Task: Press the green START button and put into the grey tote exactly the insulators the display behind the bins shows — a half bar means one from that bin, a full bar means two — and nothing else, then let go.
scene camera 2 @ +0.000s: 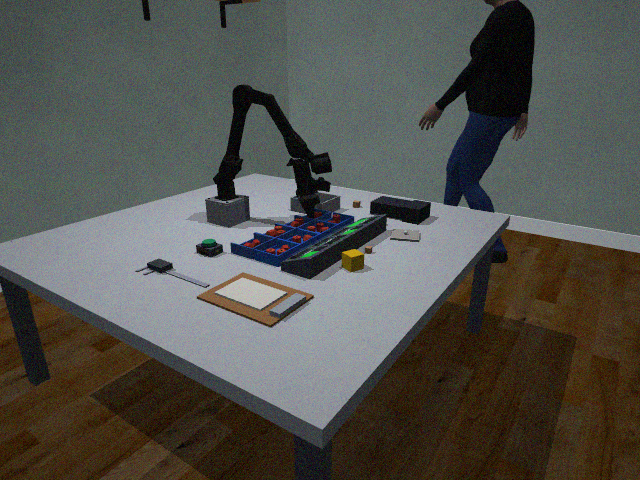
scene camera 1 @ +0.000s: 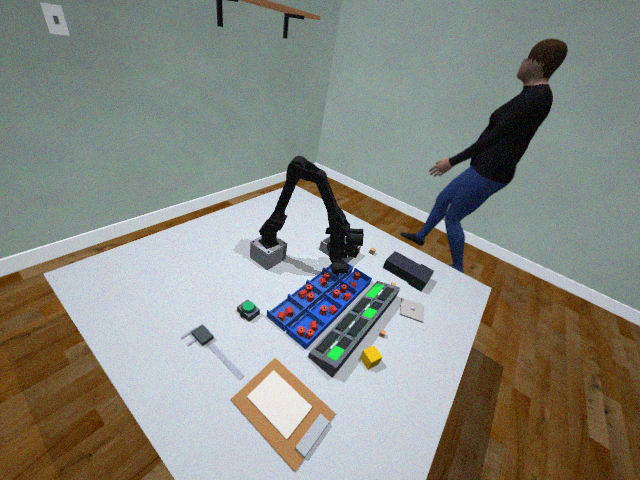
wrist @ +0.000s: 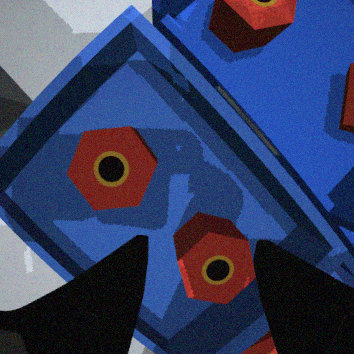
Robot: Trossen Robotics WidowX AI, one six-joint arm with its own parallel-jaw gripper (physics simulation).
Note:
In view: my gripper (scene camera 2: pixel 311 218).
My gripper is seen too in the wrist view (wrist: pixel 201 248).

